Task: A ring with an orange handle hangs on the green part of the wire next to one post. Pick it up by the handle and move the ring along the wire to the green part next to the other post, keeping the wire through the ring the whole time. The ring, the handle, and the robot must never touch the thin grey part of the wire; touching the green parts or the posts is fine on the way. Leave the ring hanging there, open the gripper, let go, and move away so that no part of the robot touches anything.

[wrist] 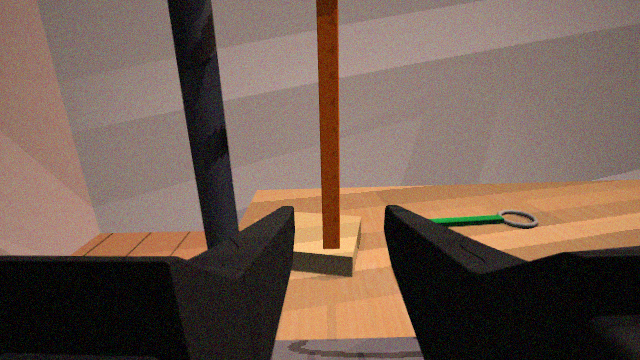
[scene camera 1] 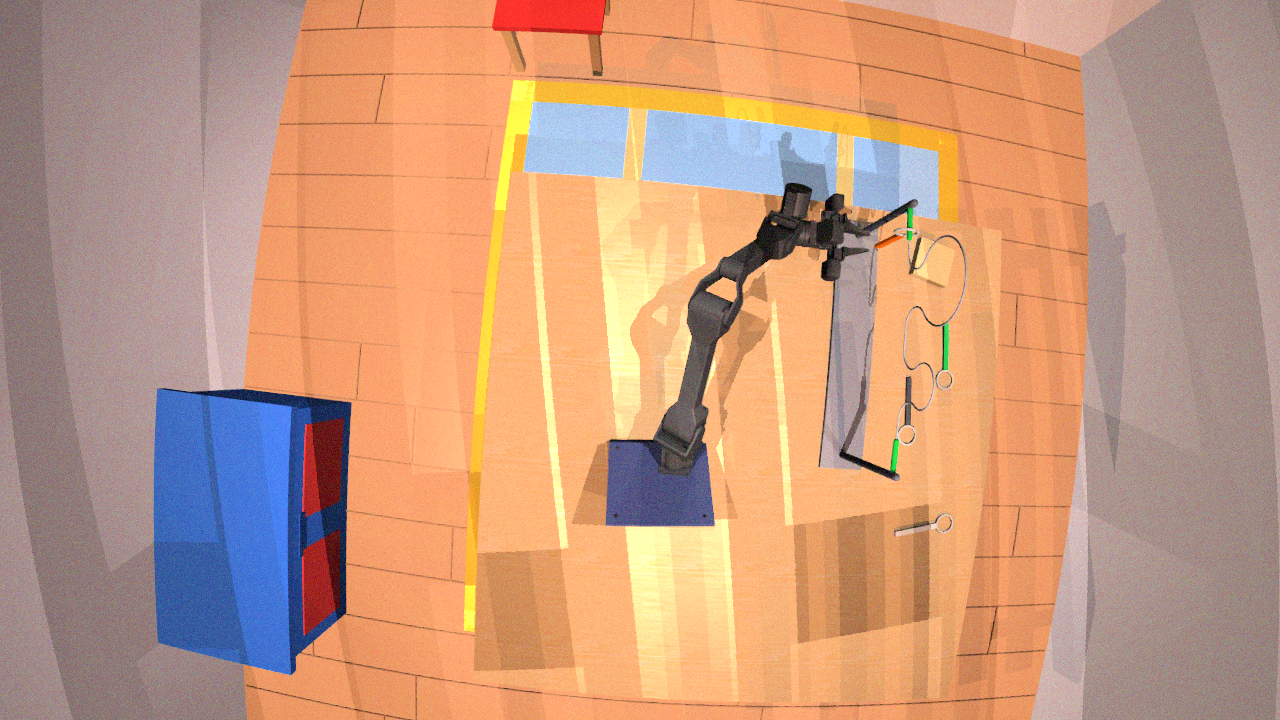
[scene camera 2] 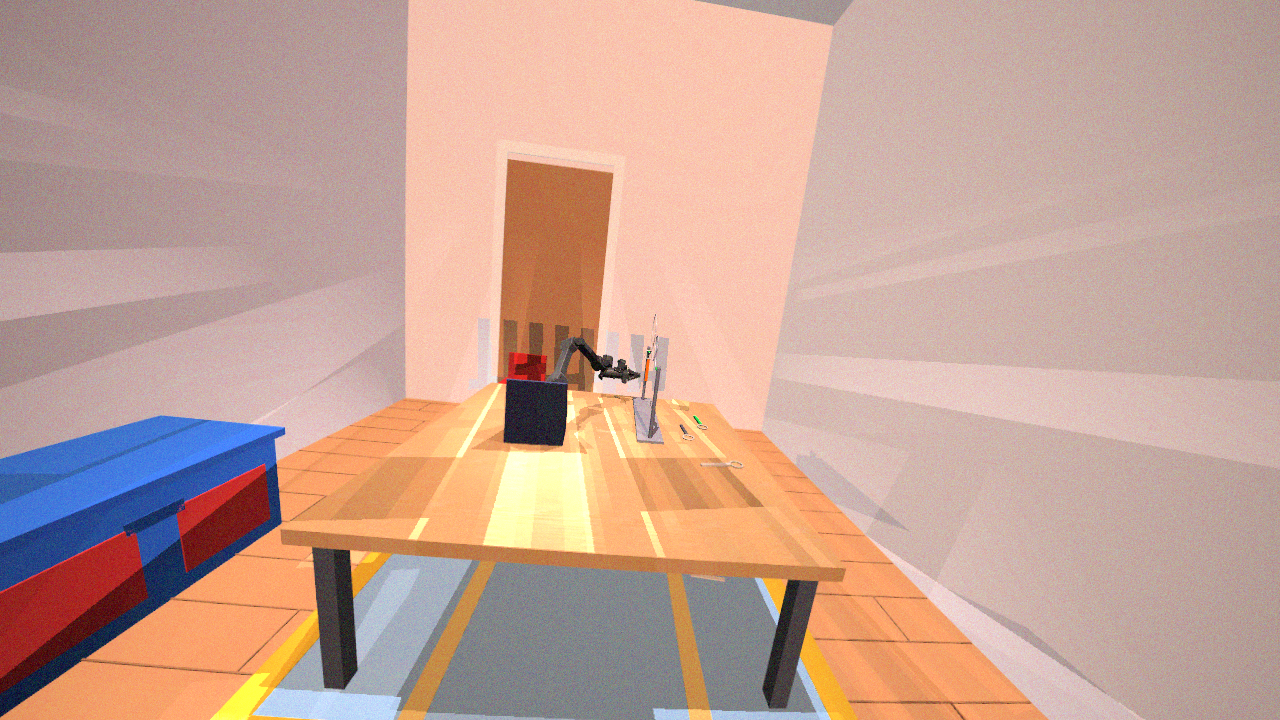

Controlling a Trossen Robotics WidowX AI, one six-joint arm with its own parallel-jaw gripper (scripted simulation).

Path:
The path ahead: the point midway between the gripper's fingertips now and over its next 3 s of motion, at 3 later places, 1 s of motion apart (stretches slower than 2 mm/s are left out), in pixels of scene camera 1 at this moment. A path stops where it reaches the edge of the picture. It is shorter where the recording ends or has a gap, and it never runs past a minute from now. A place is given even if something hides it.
The gripper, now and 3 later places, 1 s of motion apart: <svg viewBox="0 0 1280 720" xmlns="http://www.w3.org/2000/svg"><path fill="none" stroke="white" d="M869 242L884 244L897 246L899 247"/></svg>

